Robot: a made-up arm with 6 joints.
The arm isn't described. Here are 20 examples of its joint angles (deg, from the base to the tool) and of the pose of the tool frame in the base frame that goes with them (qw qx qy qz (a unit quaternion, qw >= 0); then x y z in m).
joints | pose
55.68 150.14 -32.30 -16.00 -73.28 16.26 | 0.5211 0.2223 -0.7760 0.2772 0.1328 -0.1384 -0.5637
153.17 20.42 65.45 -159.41 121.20 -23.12 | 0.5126 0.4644 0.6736 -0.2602 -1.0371 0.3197 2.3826
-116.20 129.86 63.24 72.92 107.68 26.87 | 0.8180 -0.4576 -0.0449 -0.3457 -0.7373 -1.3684 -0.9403
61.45 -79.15 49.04 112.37 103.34 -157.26 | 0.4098 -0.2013 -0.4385 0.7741 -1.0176 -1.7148 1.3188
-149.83 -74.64 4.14 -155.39 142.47 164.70 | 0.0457 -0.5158 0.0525 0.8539 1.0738 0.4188 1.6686
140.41 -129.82 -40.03 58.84 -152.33 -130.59 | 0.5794 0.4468 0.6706 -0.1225 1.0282 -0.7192 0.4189
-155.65 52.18 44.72 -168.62 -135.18 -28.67 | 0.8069 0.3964 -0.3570 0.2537 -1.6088 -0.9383 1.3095
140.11 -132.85 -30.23 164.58 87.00 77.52 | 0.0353 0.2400 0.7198 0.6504 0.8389 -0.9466 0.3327
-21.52 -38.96 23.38 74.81 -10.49 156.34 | 0.4034 0.7328 -0.4260 0.3446 -0.6790 0.2127 2.4260
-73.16 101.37 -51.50 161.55 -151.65 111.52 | 0.6791 0.3319 -0.2878 -0.5881 0.3947 -0.6645 -0.0969
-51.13 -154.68 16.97 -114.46 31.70 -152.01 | 0.0285 0.2424 0.5917 0.7683 -0.7640 1.0767 -0.4168
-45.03 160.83 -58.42 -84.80 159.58 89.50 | 0.1167 -0.7829 0.5229 0.3164 -0.0059 -0.0191 -0.1356
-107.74 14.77 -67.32 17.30 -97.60 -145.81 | 0.6836 -0.1947 -0.1932 0.6764 -0.3363 -0.4393 1.2136
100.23 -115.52 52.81 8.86 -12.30 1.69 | 0.2030 0.7457 -0.6266 0.1001 0.5475 -1.9474 0.0896
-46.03 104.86 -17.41 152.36 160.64 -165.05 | 0.6049 -0.5274 -0.4167 -0.4270 0.8501 -0.6320 -0.4650
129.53 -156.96 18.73 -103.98 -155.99 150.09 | 0.2008 0.1409 0.7995 0.5482 0.7807 -1.0202 -0.4791
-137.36 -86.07 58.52 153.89 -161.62 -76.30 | 0.4733 -0.0695 0.8544 -0.2028 1.6411 1.2728 1.0369
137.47 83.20 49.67 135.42 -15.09 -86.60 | 0.3177 -0.3557 -0.3204 0.8185 -1.6434 1.3188 0.4467
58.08 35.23 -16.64 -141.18 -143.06 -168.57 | 0.4513 0.3215 -0.6259 0.5488 0.4951 1.0825 1.0699
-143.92 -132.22 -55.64 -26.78 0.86 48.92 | 0.1208 -0.6284 -0.0492 -0.7669 0.5347 0.6053 0.3327
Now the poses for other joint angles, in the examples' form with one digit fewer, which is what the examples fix.
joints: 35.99 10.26 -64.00 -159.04 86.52 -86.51
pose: 0.232 0.441 -0.570 -0.653 0.206 0.375 1.232
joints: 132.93 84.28 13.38 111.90 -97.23 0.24
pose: 0.194 -0.833 -0.517 -0.023 -1.295 1.285 0.072
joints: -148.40 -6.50 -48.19 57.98 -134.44 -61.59
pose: 0.667 -0.476 -0.417 0.393 -0.487 -0.178 1.610
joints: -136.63 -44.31 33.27 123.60 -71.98 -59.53
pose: 0.481 0.399 0.195 0.756 0.791 0.599 2.354
